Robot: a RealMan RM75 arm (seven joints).
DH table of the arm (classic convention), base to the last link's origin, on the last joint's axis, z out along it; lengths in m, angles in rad. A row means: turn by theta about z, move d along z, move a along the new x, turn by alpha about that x. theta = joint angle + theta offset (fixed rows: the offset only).
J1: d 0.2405  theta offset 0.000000  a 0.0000  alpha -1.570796
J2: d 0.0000  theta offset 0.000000  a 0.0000  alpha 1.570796
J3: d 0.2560  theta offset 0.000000  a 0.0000  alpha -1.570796
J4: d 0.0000  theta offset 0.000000  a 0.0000  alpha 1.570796
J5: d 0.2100  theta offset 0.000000  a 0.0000  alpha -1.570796
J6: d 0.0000  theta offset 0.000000  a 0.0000  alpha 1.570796
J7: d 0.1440  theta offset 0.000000  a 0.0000  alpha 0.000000
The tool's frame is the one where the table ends.
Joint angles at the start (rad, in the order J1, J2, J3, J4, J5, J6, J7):
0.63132 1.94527 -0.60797 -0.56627 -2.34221 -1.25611 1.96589
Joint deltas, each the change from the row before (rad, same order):
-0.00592 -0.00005 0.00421 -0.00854 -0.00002 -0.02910 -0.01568
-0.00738 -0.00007 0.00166 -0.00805 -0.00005 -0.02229 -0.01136
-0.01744 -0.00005 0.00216 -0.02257 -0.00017 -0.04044 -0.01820
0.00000 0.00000 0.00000 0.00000 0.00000 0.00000 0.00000
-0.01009 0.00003 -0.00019 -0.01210 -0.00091 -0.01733 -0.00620
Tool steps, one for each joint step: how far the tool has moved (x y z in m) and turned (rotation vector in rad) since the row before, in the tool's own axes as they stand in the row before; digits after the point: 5 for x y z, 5 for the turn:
0.00210 0.00195 -0.00231 -0.01951 0.00536 -0.01371
0.00261 0.00107 -0.00224 -0.01322 0.00526 -0.00934
0.00492 0.00103 -0.00565 -0.01810 0.00779 -0.01693
0.00000 0.00000 0.00000 0.00000 0.00000 0.00000
0.00297 0.00008 -0.00299 -0.00534 0.00473 -0.00578

